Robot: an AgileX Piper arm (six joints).
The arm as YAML. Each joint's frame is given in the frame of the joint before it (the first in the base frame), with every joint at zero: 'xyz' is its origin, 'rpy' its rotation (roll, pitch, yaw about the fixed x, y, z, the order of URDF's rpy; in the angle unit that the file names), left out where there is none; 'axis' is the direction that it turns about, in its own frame. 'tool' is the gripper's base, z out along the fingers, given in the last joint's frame.
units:
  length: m
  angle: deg
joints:
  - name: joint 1
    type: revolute
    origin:
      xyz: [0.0, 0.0, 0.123]
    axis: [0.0, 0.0, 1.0]
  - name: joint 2
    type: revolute
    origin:
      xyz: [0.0, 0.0, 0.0]
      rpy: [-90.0, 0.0, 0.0]
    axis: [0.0, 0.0, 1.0]
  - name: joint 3
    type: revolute
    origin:
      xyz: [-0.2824, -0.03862, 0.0]
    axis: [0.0, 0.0, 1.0]
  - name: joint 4
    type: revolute
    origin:
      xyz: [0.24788, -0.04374, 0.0]
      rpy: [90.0, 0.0, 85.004]
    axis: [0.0, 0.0, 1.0]
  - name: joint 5
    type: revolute
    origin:
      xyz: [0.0, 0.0, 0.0]
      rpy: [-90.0, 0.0, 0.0]
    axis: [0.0, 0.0, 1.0]
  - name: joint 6
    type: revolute
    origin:
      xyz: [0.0, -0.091, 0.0]
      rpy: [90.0, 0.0, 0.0]
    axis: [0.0, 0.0, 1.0]
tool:
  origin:
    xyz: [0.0, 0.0, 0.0]
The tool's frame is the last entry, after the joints.
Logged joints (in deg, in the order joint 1, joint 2, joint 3, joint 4, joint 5, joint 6), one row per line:
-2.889, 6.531, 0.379, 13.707, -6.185, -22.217
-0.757, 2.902, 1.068, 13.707, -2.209, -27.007
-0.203, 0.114, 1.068, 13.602, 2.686, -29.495
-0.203, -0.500, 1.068, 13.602, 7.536, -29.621
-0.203, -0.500, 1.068, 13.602, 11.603, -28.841
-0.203, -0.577, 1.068, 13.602, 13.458, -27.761
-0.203, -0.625, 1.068, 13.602, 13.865, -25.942
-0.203, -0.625, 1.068, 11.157, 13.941, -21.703
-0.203, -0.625, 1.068, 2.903, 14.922, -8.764
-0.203, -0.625, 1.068, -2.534, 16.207, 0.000
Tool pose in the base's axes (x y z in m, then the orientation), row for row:
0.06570, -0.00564, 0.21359, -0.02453, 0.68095, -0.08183, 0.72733
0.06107, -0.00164, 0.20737, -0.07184, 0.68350, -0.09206, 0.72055
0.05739, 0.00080, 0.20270, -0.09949, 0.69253, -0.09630, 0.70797
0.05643, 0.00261, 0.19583, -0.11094, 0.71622, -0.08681, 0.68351
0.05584, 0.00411, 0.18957, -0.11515, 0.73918, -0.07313, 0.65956
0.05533, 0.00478, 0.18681, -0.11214, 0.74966, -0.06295, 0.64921
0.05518, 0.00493, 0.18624, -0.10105, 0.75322, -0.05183, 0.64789
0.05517, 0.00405, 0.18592, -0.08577, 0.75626, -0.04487, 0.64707
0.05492, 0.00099, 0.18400, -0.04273, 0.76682, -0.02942, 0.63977
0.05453, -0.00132, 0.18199, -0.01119, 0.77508, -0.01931, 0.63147
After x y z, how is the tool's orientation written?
As a quaternion, x y z w.
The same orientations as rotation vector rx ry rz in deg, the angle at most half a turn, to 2 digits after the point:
-3.10, 86.00, -10.33
-9.10, 86.55, -11.66
-12.66, 88.12, -12.25
-14.25, 92.00, -11.15
-14.93, 95.85, -9.48
-14.60, 97.61, -8.20
-13.16, 98.13, -6.75
-11.18, 98.55, -5.85
-5.58, 100.22, -3.85
-1.47, 101.64, -2.53

